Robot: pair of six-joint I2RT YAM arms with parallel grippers.
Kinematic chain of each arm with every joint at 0, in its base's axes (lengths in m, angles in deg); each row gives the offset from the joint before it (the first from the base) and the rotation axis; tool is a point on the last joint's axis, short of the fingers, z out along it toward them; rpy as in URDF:
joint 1: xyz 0 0 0.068 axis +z
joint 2: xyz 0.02 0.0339 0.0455 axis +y
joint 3: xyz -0.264 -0.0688 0 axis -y
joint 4: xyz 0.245 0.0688 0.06 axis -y
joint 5: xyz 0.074 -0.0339 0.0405 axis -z
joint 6: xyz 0.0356 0 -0.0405 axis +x
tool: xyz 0 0 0 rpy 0 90 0
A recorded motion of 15 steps. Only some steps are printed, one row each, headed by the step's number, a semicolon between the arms.
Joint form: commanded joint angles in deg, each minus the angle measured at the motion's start. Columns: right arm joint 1, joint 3, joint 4, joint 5, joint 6, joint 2; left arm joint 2, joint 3, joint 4, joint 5, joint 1, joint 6.
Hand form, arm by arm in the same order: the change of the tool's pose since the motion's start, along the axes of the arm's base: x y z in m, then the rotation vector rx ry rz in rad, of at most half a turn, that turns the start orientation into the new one. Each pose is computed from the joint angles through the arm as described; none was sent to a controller.
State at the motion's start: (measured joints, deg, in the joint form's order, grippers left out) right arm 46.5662 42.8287 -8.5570 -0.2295 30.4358 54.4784; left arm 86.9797 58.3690 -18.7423 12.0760 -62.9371 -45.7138
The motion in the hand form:
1: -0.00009 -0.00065 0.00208 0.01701 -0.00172 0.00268; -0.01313 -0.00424 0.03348 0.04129 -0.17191 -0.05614
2: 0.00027 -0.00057 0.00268 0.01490 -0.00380 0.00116; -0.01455 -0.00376 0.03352 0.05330 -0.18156 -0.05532
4: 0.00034 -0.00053 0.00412 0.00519 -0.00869 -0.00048; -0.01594 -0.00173 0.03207 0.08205 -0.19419 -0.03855
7: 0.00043 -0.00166 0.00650 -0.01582 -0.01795 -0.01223; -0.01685 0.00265 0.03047 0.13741 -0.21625 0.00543
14: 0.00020 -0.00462 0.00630 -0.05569 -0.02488 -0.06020; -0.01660 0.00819 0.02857 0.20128 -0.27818 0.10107
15: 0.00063 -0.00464 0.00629 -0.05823 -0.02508 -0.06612; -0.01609 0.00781 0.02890 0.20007 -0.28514 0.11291
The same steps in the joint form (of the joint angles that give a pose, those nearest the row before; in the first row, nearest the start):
1: -0.18 0.05 0.46 -0.52 0.45 -0.26; -2.17 5.54 -6.61 -7.23 -3.21 6.86
2: -0.22 0.23 0.37 -0.41 0.31 -0.17; -2.29 5.56 -7.16 -8.06 -3.50 7.13
4: -0.17 0.67 -0.21 -0.08 -0.20 -0.10; -2.49 5.38 -8.26 -9.98 -3.80 7.03
7: -0.23 1.39 -1.50 0.91 -1.12 -0.16; -2.82 5.32 -10.62 -13.82 -4.07 6.37
14: -0.19 1.77 -3.50 4.20 -1.86 -0.46; -3.38 4.71 -12.05 -21.34 -4.49 4.80
15: -0.22 1.84 -3.56 4.53 -1.85 -0.36; -3.34 4.75 -11.77 -22.03 -4.51 4.54

